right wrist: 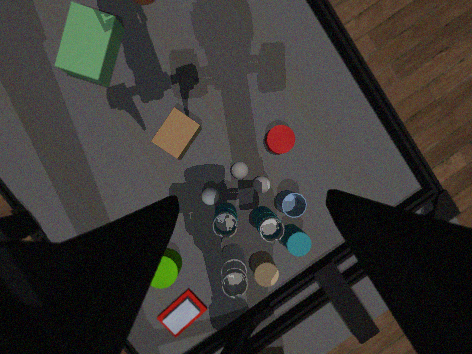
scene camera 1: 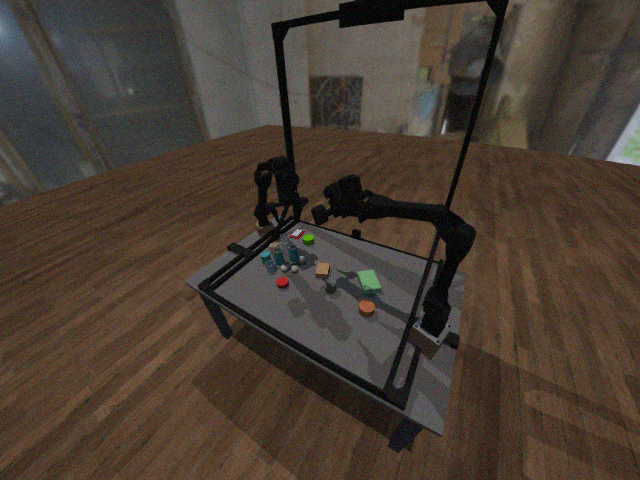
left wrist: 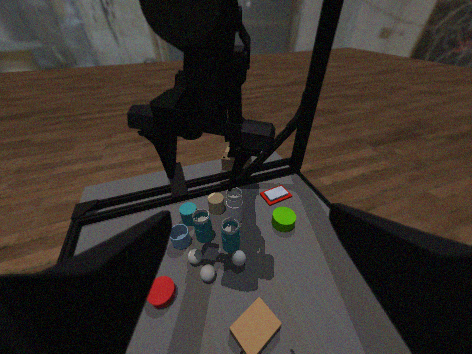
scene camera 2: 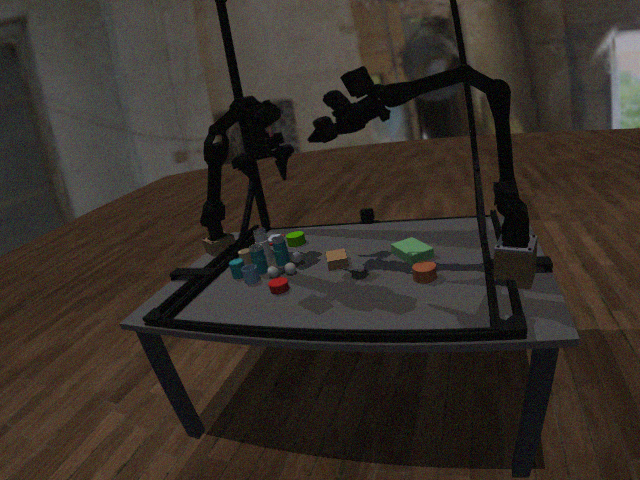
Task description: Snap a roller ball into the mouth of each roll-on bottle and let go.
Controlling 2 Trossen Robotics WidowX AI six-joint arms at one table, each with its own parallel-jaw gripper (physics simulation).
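Frame: origin at the left arm's base, x ahead, y left, z up, level; centimetres.
Seen in the pictures: left gripper, between the fingertips: (left wrist: 250,214) (scene camera 2: 318,137); right gripper, between the fingertips: (right wrist: 251,199) (scene camera 1: 289,222) (left wrist: 200,184) (scene camera 2: 271,183); left arm's base, origin of its link: (scene camera 1: 432,326) (scene camera 2: 516,241); right arm's base, origin of its link: (scene camera 1: 264,223) (scene camera 2: 217,237).
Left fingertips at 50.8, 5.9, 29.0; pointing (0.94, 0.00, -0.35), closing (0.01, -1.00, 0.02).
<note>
Offsets run from my left fingertips to a thing's top centre, as dx, dy, dz. "pt": to the spot under its first point.
Two teal bottles {+25.0, +9.2, -30.3} (left wrist: 203,231) {+21.9, +1.9, -30.3} (left wrist: 231,240) stand upright, with open rims showing in the right wrist view. A clear bottle {+31.0, +0.7, -28.7} (left wrist: 234,200) (right wrist: 234,284) stands behind them in the left wrist view. Three pale balls {+13.9, +7.3, -35.7} (right wrist: 239,170) {+18.0, +10.7, -35.7} (right wrist: 261,184) {+17.2, +0.0, -35.7} (right wrist: 210,195) lie apart on the table beside the teal bottles; in scene camera 2 they show as one ball {pt +17.0, +11.9, -36.7} (scene camera 2: 272,271), another ball (scene camera 2: 290,268) and a greyer ball {pt +16.2, +1.1, -36.6} (scene camera 2: 296,256). My right gripper (right wrist: 251,199) (left wrist: 200,184) is open and empty, above the bottles. My left gripper (left wrist: 250,214) is open and empty, high above the table's middle.
Near the bottles stand a teal cylinder {+30.7, +13.9, -34.2} (right wrist: 299,244), a tan cylinder {+34.5, +6.2, -34.2} (right wrist: 266,274) and a blue cup {+23.4, +15.3, -34.7} (right wrist: 294,205). Around them lie a red disc {+10.3, +16.9, -36.6} (right wrist: 281,139), green disc {+28.5, -13.3, -35.8} (left wrist: 284,219), red-edged box {+39.8, -13.4, -37.9} (left wrist: 276,194) and wooden block {+3.4, -2.6, -36.3} (right wrist: 176,133). A green block {-17.1, -13.2, -36.3} (scene camera 2: 412,250) and orange cylinder {-26.4, -0.6, -35.8} (scene camera 2: 424,272) lie farther right.
</note>
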